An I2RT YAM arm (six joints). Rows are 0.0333 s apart.
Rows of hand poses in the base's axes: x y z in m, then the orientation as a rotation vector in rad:
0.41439, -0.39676, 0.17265, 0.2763, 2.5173, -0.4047
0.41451, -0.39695, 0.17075, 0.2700, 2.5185, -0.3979
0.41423, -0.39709, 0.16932, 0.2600, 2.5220, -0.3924
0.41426, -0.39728, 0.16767, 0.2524, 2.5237, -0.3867
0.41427, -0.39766, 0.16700, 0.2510, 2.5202, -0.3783
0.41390, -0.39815, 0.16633, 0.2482, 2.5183, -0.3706
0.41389, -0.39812, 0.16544, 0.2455, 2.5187, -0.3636
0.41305, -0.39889, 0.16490, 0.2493, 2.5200, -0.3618
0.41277, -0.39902, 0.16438, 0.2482, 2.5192, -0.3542
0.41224, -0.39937, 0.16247, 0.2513, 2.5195, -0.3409
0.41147, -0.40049, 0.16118, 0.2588, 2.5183, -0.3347
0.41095, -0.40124, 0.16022, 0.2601, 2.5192, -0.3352
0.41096, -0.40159, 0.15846, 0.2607, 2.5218, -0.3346
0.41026, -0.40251, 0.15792, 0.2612, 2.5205, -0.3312
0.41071, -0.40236, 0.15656, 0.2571, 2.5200, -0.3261
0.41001, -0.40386, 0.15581, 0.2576, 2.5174, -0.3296
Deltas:
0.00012, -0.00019, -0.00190, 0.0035, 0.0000, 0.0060
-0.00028, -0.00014, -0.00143, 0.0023, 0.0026, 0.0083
0.00003, -0.00019, -0.00165, 0.0026, 0.0008, 0.0067
0.00001, -0.00038, -0.00067, 0.0049, -0.0049, 0.0031
-0.00037, -0.00049, -0.00067, 0.0044, -0.0032, 0.0039
-0.00001, 0.00003, -0.00089, 0.0043, -0.0008, 0.0035
-0.00084, -0.00077, -0.00054, 0.0023, 0.0008, -0.0024
-0.00028, -0.00013, -0.00052, 0.0049, -0.0021, 0.0026
-0.00053, -0.00035, -0.00191, 0.0100, -0.0021, 0.0008
-0.00077, -0.00112, -0.00129, 0.0058, -0.0024, -0.0039
-0.00052, -0.00075, -0.00096, 0.0001, 0.0009, -0.0011
0.00001, -0.00035, -0.00176, 0.0010, 0.0024, -0.0004
-0.00070, -0.00092, -0.00054, 0.0023, -0.0019, 0.0005
0.00045, 0.00015, -0.00136, 0.0026, -0.0013, 0.0041
-0.00070, -0.00150, -0.00075, -0.0028, -0.0020, -0.0011

